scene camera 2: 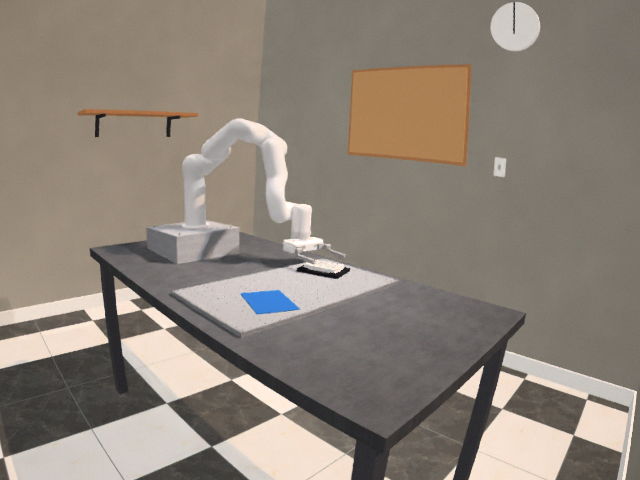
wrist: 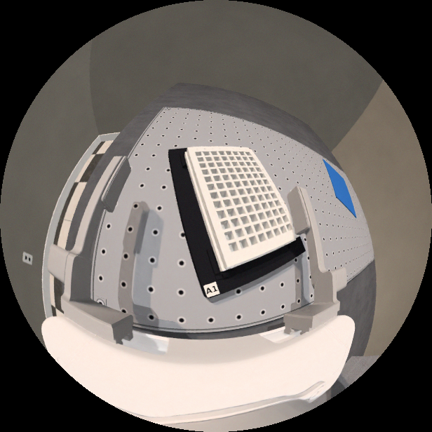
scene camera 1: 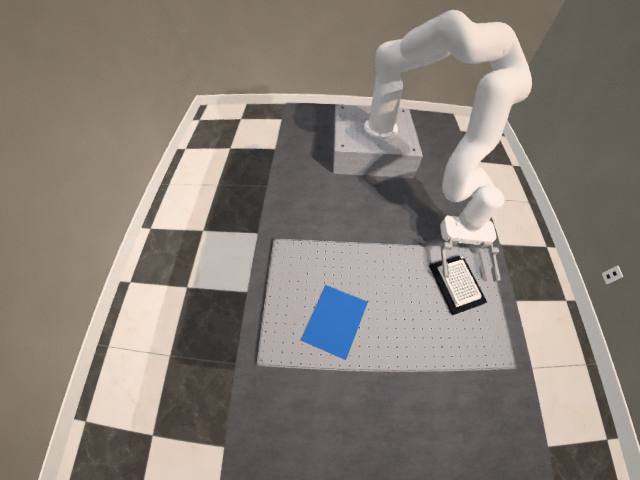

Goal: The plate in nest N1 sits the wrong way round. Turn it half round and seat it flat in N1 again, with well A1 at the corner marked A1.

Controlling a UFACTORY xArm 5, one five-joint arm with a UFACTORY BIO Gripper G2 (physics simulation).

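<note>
A white well plate [scene camera 1: 461, 283] [scene camera 2: 325, 266] [wrist: 240, 200] lies in the black nest [scene camera 1: 445, 290] [scene camera 2: 338, 274] [wrist: 199, 245], at the right of the pegboard in scene camera 1. The label A1 [wrist: 211, 289] marks the nest's near left corner in the wrist view. I cannot tell which well of the plate is A1. My gripper [scene camera 1: 471, 276] [scene camera 2: 328, 258] [wrist: 209, 196] is wide open and empty, low over the nest. In the wrist view its right finger is close to the plate's right edge; its left finger stands well out to the left. Contact cannot be told.
A flat blue rectangle [scene camera 1: 334, 322] [scene camera 2: 269, 301] [wrist: 341, 189] lies on the grey pegboard [scene camera 1: 398, 330] [scene camera 2: 206, 299] [wrist: 170, 305], left of the nest in scene camera 1. The arm's grey base block [scene camera 1: 377, 162] [scene camera 2: 206, 245] stands at the back of the dark table [scene camera 1: 382, 423] [scene camera 2: 403, 341].
</note>
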